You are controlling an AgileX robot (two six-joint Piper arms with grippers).
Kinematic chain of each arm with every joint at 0, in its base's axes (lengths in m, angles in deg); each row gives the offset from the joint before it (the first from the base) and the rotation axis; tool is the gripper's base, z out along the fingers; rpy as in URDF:
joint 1: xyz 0 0 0.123 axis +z
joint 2: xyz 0 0 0 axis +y
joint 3: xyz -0.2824 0 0.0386 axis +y
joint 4: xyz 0.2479 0 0.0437 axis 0.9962 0 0.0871
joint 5: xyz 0 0 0 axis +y
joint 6: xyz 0.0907 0 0.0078 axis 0.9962 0 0.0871
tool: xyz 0 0 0 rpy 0 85 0
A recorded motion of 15 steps. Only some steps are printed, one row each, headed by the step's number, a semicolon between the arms.
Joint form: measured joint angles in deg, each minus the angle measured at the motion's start. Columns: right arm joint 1, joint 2, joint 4, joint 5, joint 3, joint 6; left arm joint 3, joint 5, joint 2, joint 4, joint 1, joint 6.
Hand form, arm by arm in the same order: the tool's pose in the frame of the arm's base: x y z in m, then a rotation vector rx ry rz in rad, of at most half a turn. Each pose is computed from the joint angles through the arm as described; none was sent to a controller.
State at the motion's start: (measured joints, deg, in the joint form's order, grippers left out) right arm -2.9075 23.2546 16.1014 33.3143 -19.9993 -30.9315; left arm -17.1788 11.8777 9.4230 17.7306 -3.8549 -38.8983
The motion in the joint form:
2: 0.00 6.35 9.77 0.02 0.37 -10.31; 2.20 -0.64 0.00 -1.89 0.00 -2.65
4: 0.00 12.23 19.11 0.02 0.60 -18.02; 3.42 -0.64 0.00 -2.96 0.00 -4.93
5: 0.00 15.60 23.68 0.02 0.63 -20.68; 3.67 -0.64 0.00 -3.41 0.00 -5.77
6: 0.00 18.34 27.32 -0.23 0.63 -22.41; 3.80 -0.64 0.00 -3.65 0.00 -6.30
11: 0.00 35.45 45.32 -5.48 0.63 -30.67; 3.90 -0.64 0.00 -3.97 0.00 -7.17
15: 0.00 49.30 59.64 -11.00 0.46 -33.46; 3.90 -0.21 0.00 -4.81 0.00 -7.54
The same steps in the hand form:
2: 0.0980 0.0169 0.2446 -0.4410 2.1264 0.0454; 0.0613 0.0008 0.2743 -0.3459 1.5491 -0.3660
4: 0.1108 0.0233 0.2369 -0.4678 2.1707 0.1598; 0.0627 0.0003 0.2671 -0.3936 1.5641 -0.4098
5: 0.1180 0.0261 0.2324 -0.4532 2.2004 0.2274; 0.0629 0.0002 0.2656 -0.4113 1.5659 -0.4273
6: 0.1241 0.0280 0.2289 -0.4281 2.2225 0.2802; 0.0630 0.0001 0.2648 -0.4219 1.5665 -0.4377
11: 0.1623 0.0292 0.1988 -0.1985 2.3608 0.4577; 0.0631 0.0000 0.2642 -0.4382 1.5655 -0.4540
15: 0.1876 0.0241 0.1640 0.1309 2.4881 0.5253; 0.0631 -0.0001 0.2634 -0.4562 1.5702 -0.4695

